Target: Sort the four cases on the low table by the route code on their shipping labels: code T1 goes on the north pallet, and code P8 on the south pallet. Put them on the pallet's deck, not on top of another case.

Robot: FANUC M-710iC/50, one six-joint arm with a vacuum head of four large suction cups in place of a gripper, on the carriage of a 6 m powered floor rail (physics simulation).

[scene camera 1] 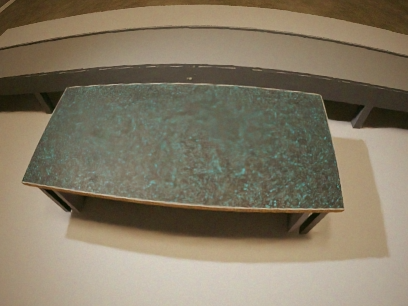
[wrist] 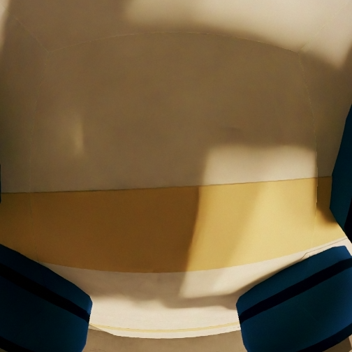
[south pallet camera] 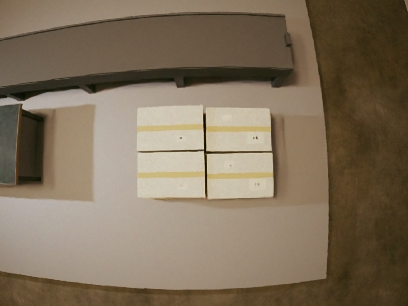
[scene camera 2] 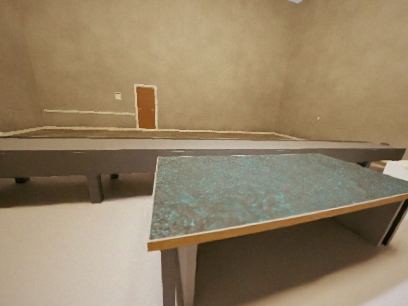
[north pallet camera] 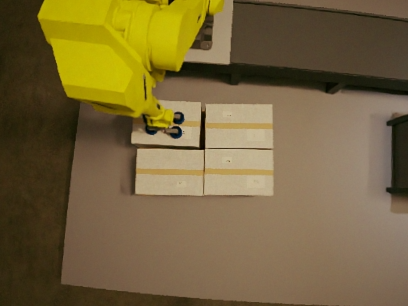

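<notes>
No case shows on the low table (scene camera 1: pixel 190 145) (scene camera 2: pixel 270 195) (south pallet camera: pixel 9 145). In the north pallet view, white taped cases lie two by two: upper left (north pallet camera: pixel 190 109), upper right (north pallet camera: pixel 240 112), lower left (north pallet camera: pixel 170 160) and lower right (north pallet camera: pixel 240 185). In the south pallet view, cases lie at upper left (south pallet camera: pixel 170 116), upper right (south pallet camera: pixel 237 119), lower left (south pallet camera: pixel 170 162) and lower right (south pallet camera: pixel 237 192). Their label codes are too blurred to read. My gripper (north pallet camera: pixel 164 125) (wrist: pixel 167 235) has its blue cups at the north upper-left case's top; whether suction holds does not show. The pallet decks are hidden.
My yellow arm (north pallet camera: pixel 105 55) reaches over the north stack from the rail (north pallet camera: pixel 320 40). The rail (scene camera 1: pixel 200 47) (scene camera 2: pixel 50 160) (south pallet camera: pixel 150 47) runs behind the table and both groups of cases. The table also shows at the right edge of the north pallet view.
</notes>
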